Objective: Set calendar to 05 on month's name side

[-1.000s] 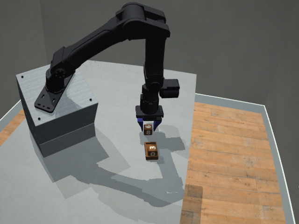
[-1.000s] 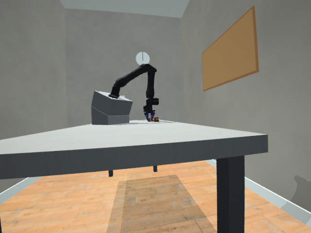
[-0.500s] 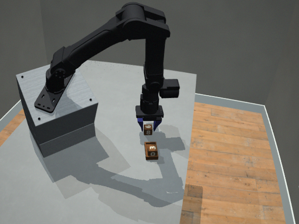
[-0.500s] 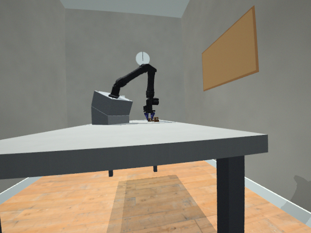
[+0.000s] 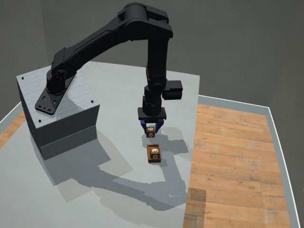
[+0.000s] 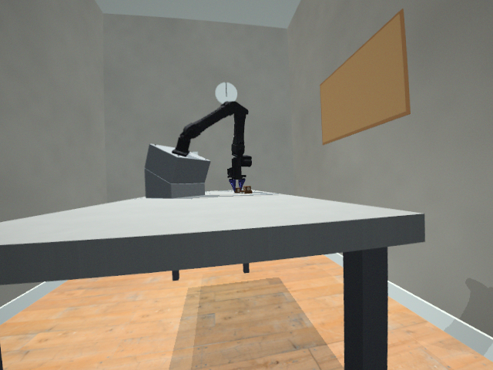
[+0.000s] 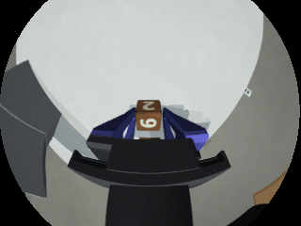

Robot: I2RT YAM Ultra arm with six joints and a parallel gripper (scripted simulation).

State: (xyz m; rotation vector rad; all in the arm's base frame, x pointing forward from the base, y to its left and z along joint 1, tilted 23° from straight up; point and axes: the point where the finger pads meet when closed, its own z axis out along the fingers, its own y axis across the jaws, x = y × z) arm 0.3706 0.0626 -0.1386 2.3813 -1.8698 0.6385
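My gripper is now 3 cm short of the brown wooden cube, 13 cm to the left of it and 1 cm below it. Round my hand: brown tray: 2 cm ahead, 11 cm to the right, 1 cm below.
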